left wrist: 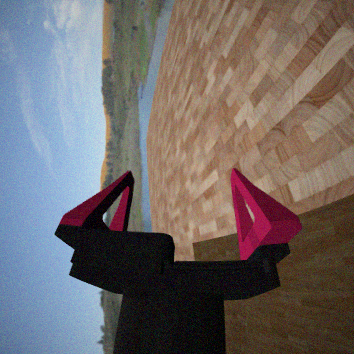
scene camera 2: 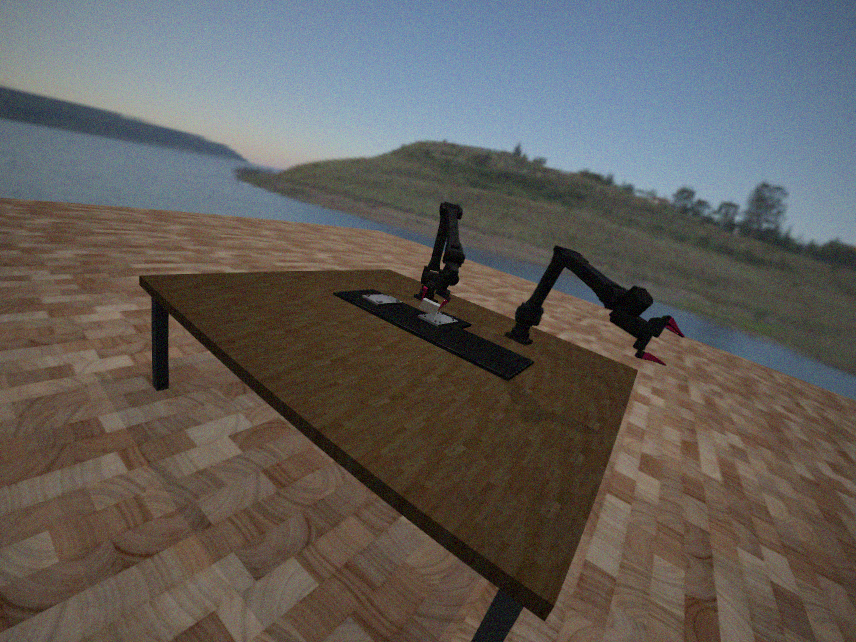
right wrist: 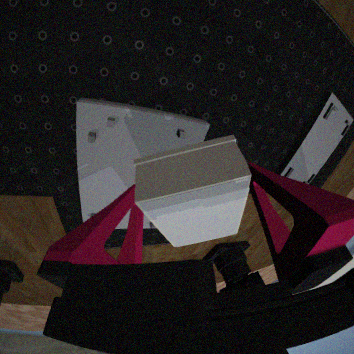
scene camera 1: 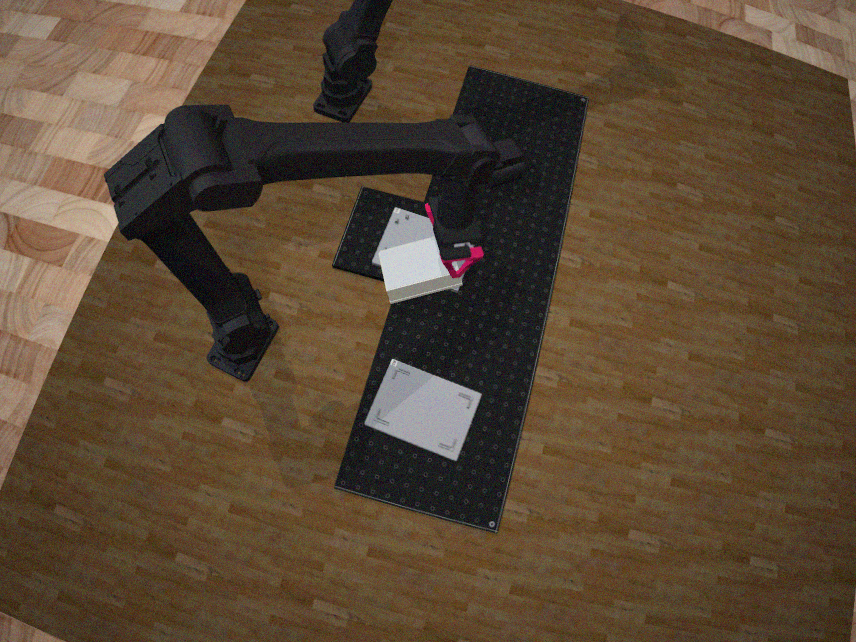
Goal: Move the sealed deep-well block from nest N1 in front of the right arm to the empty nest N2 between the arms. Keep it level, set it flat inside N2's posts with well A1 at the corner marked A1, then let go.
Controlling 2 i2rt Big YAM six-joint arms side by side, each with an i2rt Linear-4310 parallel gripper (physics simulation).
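Frame: origin at the left arm's base, x ahead, y left, z up, level; metres.
Seen in the pictures: left gripper, fingertip midpoint: (left wrist: 180, 173) (scene camera 2: 674, 351); right gripper, fingertip midpoint: (scene camera 2: 429, 305) (right wrist: 191, 179) (scene camera 1: 449, 258); left arm's base, link origin: (scene camera 2: 518, 339) (scene camera 1: 343, 98); right arm's base, link origin: (right wrist: 224, 250) (scene camera 1: 243, 343).
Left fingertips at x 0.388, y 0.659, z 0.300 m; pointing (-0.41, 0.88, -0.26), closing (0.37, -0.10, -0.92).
Pixels of each thing's top centre, then the offset from my left fingertips to it. "spot": a spot on its surface instead. Level surfaces: height alone.
- white deep-well block, top centre: (right wrist: 211, 234) (scene camera 1: 420, 258) (scene camera 2: 431, 298) 0.067 m back, 0.985 m right, 0.201 m down
- nest N2's light plate, surface spot: (right wrist: 97, 155) spot: 0.051 m back, 0.884 m right, 0.275 m down
- Nest N1, top centre: (scene camera 1: 424, 408) (right wrist: 320, 151) (scene camera 2: 383, 297) 0.036 m ahead, 1.200 m right, 0.269 m down
- black perforated board, surface height: 0.287 m down
- brown wooden table, surface height: 0.300 m down
The white deep-well block (scene camera 1: 411, 268) (scene camera 2: 430, 304) (right wrist: 205, 222) is off the board, held above nest N2's light plate (scene camera 1: 404, 230) (scene camera 2: 435, 319) (right wrist: 97, 155), with a gap below it. It looks turned relative to the plate and covers part of it. Small posts show on the plate; its A1 mark is not readable. My right gripper (scene camera 1: 445, 241) (scene camera 2: 434, 299) (right wrist: 191, 179) is shut on the block, one finger on each side. Nest N1 (scene camera 1: 425, 411) (scene camera 2: 379, 299) (right wrist: 317, 140) holds no block. My left gripper (scene camera 2: 673, 350) (left wrist: 180, 173) is open and empty, away from the nests.
Both nests lie on a black perforated board (scene camera 1: 477, 331) (scene camera 2: 484, 353) (right wrist: 170, 65) on the brown wooden table (scene camera 1: 656, 345) (scene camera 2: 414, 414). The left arm's base (scene camera 1: 343, 103) (scene camera 2: 519, 337) stands beside the board, and its forearm reaches past the table edge in scene camera 2.
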